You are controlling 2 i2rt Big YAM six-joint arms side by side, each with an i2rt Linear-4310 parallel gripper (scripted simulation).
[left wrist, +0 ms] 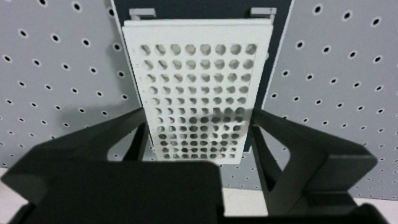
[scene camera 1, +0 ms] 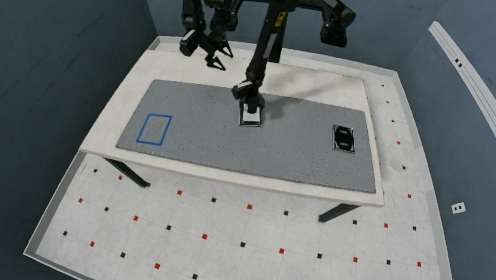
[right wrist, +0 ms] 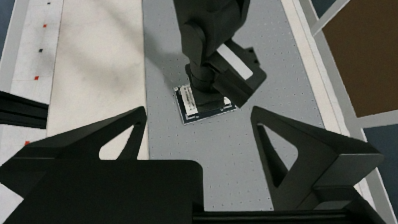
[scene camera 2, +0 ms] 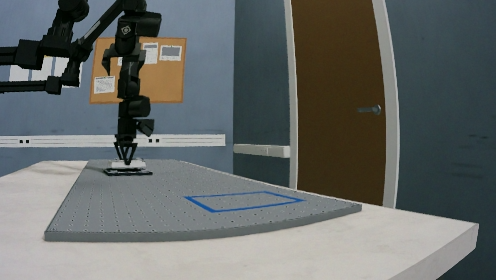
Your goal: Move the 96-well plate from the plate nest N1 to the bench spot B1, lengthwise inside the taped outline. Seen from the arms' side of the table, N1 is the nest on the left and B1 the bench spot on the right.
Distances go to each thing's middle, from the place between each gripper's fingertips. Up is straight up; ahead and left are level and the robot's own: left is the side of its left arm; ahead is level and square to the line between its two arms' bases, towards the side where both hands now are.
Labels:
Now: right hand 30 mm short of the white 96-well plate (left wrist: 198,79), 120 mm to the right of it and 280 mm above it.
I see my left gripper 10 mm above the white 96-well plate.

